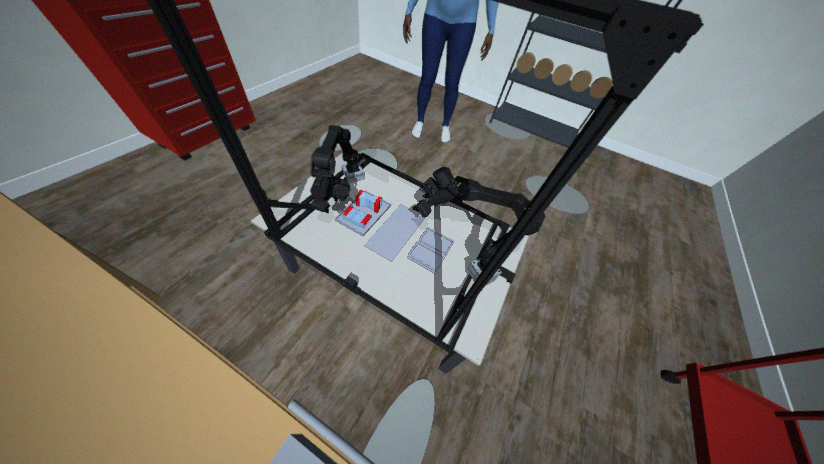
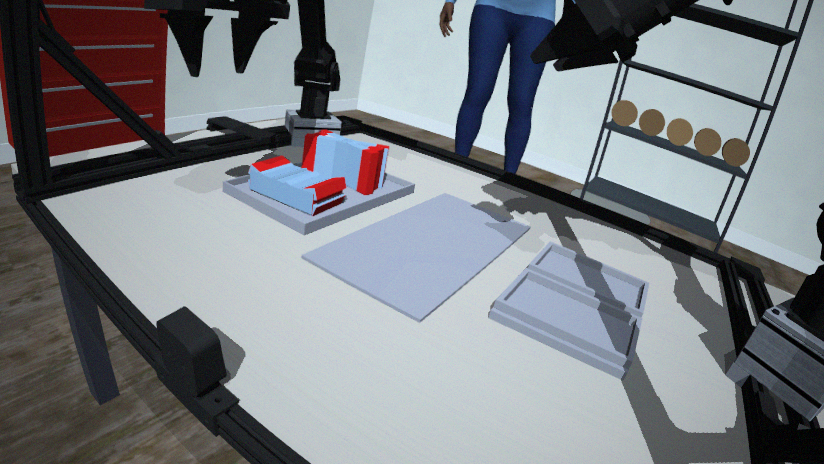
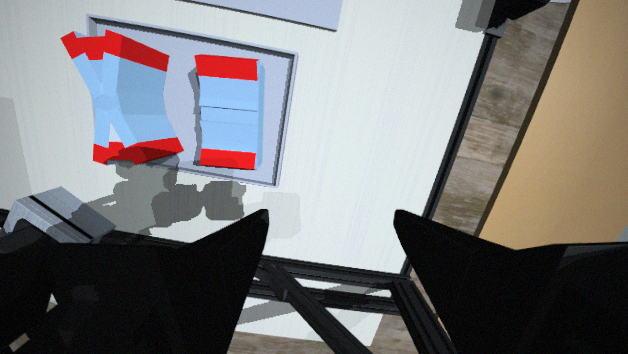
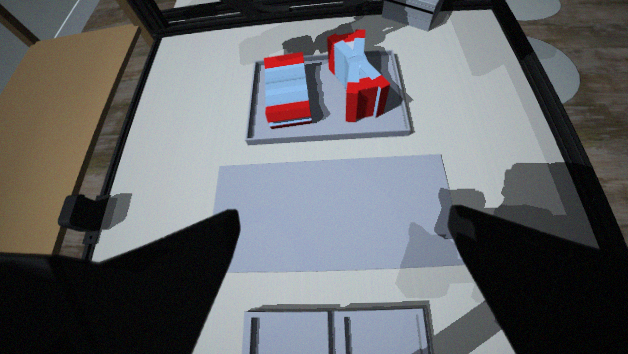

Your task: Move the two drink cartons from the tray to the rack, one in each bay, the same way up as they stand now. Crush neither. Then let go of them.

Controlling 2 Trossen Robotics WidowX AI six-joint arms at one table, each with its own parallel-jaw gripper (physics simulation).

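Frame: origin at the left arm's base, x ahead, y left, z up, level; metres.
Where they show: left gripper, fingertip midpoint: (image 1: pixel 331 207) (image 2: pixel 218 74) (image 3: pixel 331 216); right gripper, fingertip midpoint: (image 1: pixel 418 202) (image 2: pixel 544 64) (image 4: pixel 343 218); left arm's base, origin of the base link: (image 1: pixel 352 168) (image 2: pixel 313 115) (image 3: pixel 36 246); right arm's base, origin of the base link: (image 2: pixel 819 327).
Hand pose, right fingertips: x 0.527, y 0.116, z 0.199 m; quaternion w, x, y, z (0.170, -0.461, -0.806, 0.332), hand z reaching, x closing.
Things, the pixels of their top centre, and the offset from my right fingertips. "spot": a spot on its surface instead. Level surfaces: height alone.
- grey tray, middle of its top: (image 2: pixel 323 181) (image 3: pixel 188 107) (image 4: pixel 324 90) (image 1: pixel 364 210) dx -0.235, dy -0.162, dz -0.239 m
- rack, middle of its top: (image 2: pixel 584 290) (image 1: pixel 432 247) dx +0.112, dy +0.057, dz -0.235 m
- table, its level: dz -0.255 m
- small black block, surface spot: (image 2: pixel 190 348) (image 4: pixel 58 222) spot: dx +0.158, dy -0.364, dz -0.202 m
Two light-blue cartons with red ends are on the grey tray (image 1: pixel 363 232) (image 2: pixel 305 224) (image 3: pixel 287 115) (image 4: pixel 330 139). One carton (image 2: pixel 282 183) (image 3: pixel 229 110) (image 4: pixel 286 87) lies low and flat, with a dip across its middle. The other carton (image 2: pixel 340 158) (image 3: pixel 142 95) (image 4: pixel 352 65) stands taller, its top shaped like an X. The rack (image 1: pixel 420 263) (image 2: pixel 553 340) (image 4: pixel 330 330) has two empty bays. My left gripper (image 2: pixel 217 73) (image 3: pixel 331 216) is open and empty, high beside the tray. My right gripper (image 2: pixel 547 64) (image 4: pixel 343 218) is open and empty, above the table's far side.
A flat grey plate (image 1: pixel 394 233) (image 2: pixel 415 259) (image 4: pixel 325 195) lies between tray and rack. A black frame runs around the table (image 2: pixel 288 345). A small black block (image 2: pixel 190 348) (image 4: pixel 80 212) sits on the near rail. A person (image 1: pixel 446 51) and a shelf unit stand beyond.
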